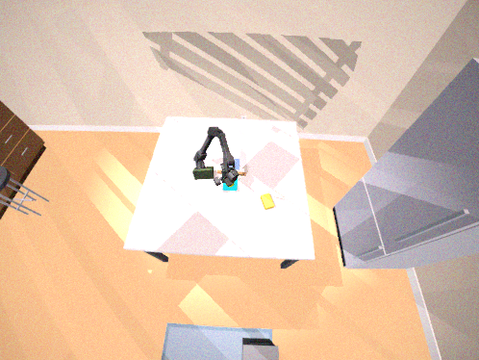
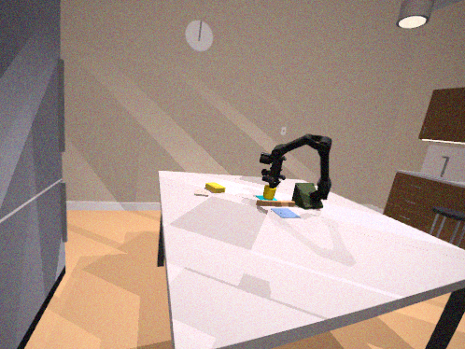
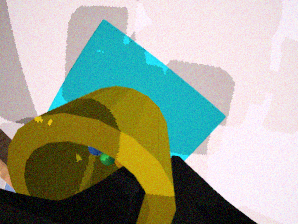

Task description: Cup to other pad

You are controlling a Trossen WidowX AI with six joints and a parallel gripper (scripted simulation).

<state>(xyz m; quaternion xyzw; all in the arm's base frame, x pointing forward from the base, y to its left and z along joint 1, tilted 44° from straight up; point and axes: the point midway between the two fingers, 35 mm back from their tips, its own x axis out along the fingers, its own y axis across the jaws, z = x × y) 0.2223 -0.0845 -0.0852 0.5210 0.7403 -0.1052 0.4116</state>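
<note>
The yellow cup is 2 cm ahead of my gripper tip and 1 cm to the left of it. Round my gripper tip: cyan pad (5 cm below, 3 cm ahead, 2 cm to the left); then green marble (3 cm to the left, 2 cm below, 2 cm ahead); then wooden stick (11 cm to the left, 4 cm below, 3 cm ahead).
</note>
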